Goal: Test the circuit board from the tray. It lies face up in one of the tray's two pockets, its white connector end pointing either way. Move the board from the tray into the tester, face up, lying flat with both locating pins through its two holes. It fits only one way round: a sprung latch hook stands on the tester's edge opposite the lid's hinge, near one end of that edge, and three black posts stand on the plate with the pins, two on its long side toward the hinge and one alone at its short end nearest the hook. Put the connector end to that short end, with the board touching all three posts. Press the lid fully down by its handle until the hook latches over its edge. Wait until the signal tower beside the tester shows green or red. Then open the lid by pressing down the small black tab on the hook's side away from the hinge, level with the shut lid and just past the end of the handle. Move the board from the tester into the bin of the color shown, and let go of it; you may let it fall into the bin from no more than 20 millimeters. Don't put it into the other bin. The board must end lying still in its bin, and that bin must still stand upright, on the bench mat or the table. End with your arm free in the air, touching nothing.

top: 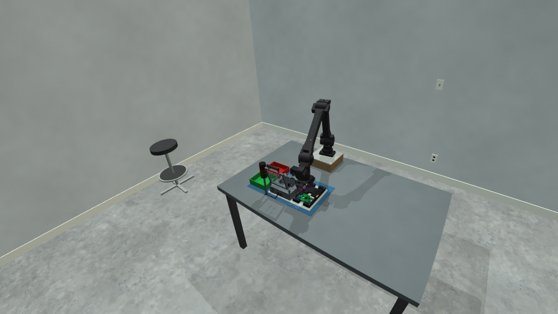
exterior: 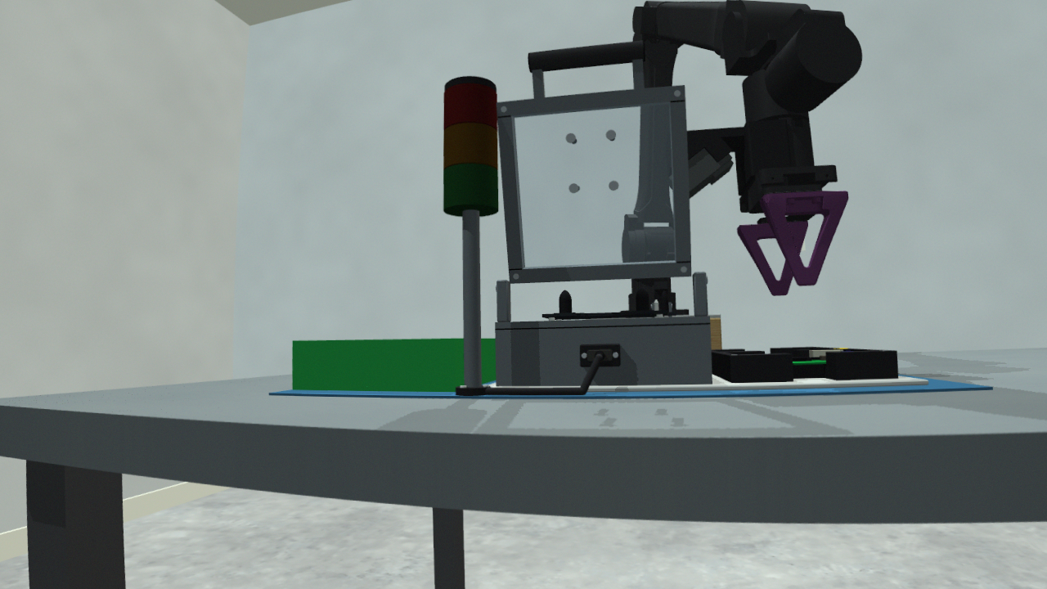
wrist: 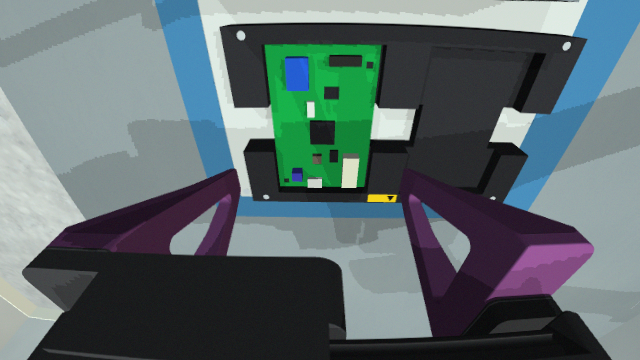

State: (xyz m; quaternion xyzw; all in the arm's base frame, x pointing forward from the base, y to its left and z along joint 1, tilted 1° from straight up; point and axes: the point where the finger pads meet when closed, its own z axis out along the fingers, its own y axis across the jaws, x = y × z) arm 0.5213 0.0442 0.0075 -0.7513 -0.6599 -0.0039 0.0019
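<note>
Right now the green circuit board is 70 mm below my hand. The rest, counted from my hand: black tester plate: 60 mm behind, 160 mm to the right, 20 mm below; black latch hook: 120 mm behind, 100 mm to the right; clear lid: 60 mm ahead, 180 mm to the right, 90 mm above.
</note>
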